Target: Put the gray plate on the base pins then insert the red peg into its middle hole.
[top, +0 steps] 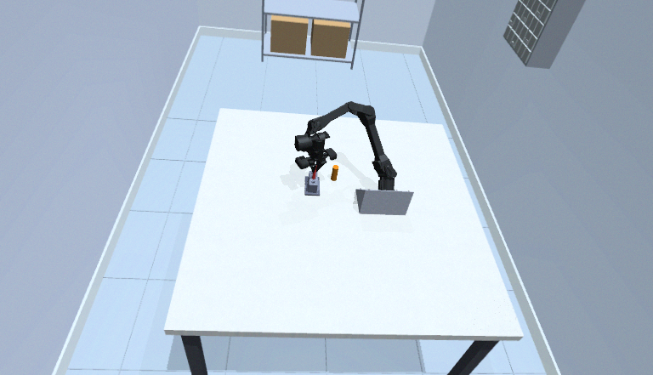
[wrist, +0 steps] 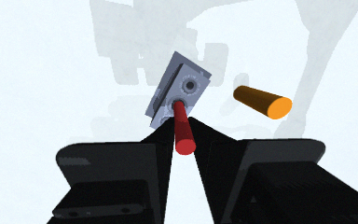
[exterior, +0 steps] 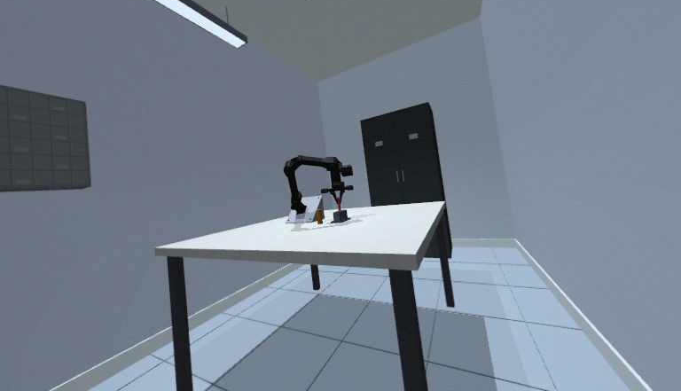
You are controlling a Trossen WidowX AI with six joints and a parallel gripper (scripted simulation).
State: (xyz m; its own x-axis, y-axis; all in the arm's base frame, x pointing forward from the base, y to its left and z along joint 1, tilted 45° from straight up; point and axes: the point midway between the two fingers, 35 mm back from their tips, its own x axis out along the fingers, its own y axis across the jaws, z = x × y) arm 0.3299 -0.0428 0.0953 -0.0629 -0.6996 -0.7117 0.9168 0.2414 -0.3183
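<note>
My gripper tip is right at the red peg. From my gripper tip the other things lie so: orange cylinder 110 mm behind, 60 mm below, 50 mm to the right; flat base 90 mm below.
</note>
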